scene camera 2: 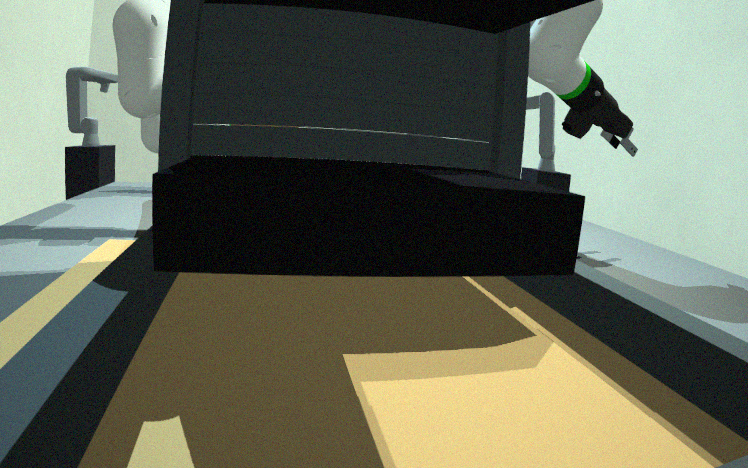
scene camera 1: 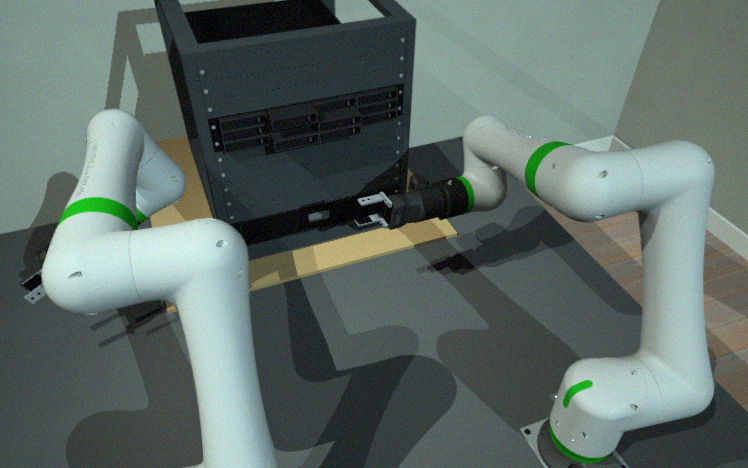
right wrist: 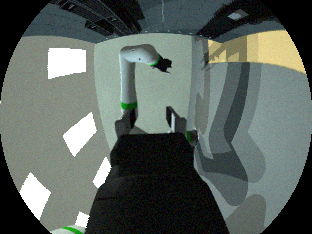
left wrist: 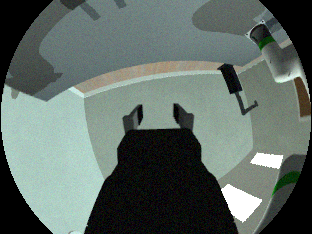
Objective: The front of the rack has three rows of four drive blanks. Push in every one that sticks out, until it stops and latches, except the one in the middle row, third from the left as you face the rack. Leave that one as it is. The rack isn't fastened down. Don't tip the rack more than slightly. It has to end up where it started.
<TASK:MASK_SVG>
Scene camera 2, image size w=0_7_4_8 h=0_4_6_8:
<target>my left gripper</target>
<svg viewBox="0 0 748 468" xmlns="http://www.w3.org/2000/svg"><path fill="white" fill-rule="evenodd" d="M607 91L608 102L605 108L598 113L593 124L603 129L600 135L613 148L617 149L618 145L621 144L634 157L638 148L629 140L634 130L633 122L627 115L621 112L618 102Z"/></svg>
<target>dark rack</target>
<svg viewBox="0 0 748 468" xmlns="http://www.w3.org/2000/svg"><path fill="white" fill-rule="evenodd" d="M748 455L716 468L748 468ZM0 369L0 468L78 468L128 366L179 272L357 277L504 276L748 441L748 342L576 260L585 196L520 179L526 118L531 21L594 0L171 0L162 81L158 172L152 174L153 228L151 226L111 262Z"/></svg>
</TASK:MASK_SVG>
